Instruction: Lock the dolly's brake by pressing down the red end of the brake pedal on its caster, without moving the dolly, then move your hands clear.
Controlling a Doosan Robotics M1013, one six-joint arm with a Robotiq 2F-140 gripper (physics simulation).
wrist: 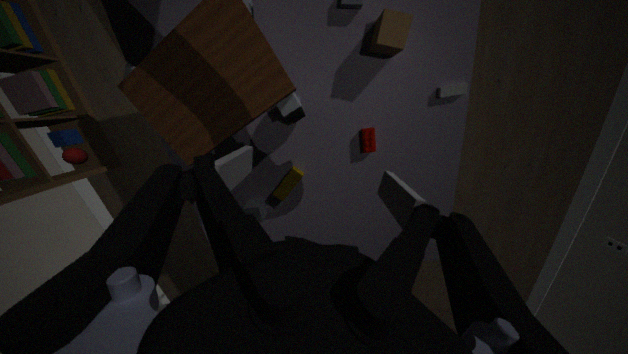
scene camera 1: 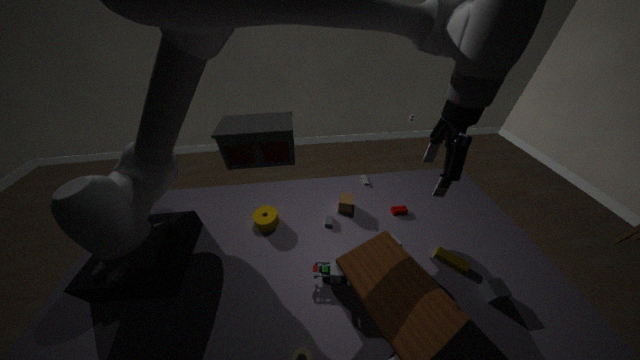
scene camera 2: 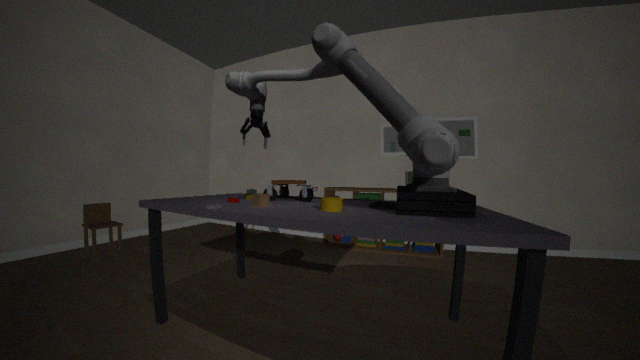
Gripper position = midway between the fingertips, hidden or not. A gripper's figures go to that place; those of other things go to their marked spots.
Labels:
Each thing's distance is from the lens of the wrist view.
my gripper point(wrist: 317, 170): 19 cm
wooden dolly point(wrist: 212, 75): 43 cm

